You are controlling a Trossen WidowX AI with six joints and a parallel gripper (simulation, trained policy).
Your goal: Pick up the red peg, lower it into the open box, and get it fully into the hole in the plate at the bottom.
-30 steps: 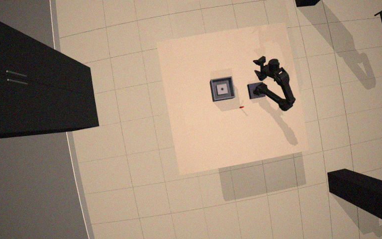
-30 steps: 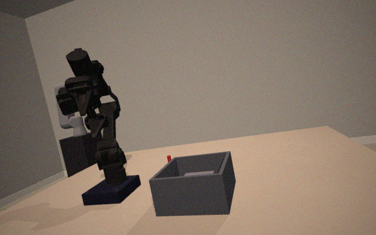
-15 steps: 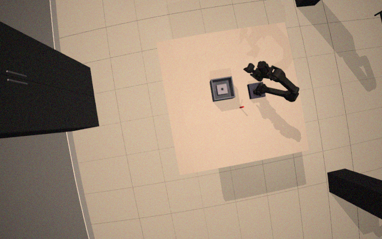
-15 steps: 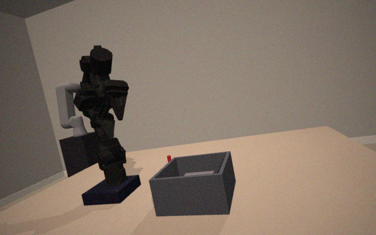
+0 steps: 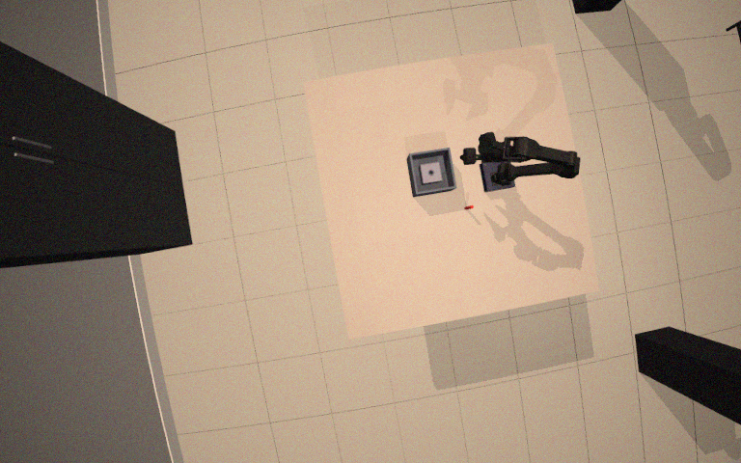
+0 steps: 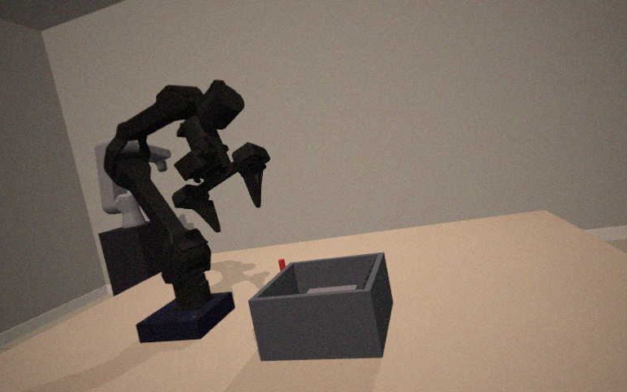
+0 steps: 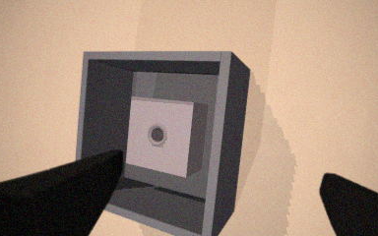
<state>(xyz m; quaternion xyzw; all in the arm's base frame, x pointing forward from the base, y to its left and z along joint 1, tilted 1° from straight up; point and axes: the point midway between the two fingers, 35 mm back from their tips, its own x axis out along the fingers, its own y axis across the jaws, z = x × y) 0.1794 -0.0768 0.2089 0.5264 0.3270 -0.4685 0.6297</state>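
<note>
Right now the red peg is 3 cm behind my gripper tip, 20 cm to the left of it and 17 cm below it. Round my gripper tip: grey box (13 cm ahead, 1 cm to the left, 19 cm below); pale plate (13 cm ahead, 1 cm to the left, 17 cm below).
</note>
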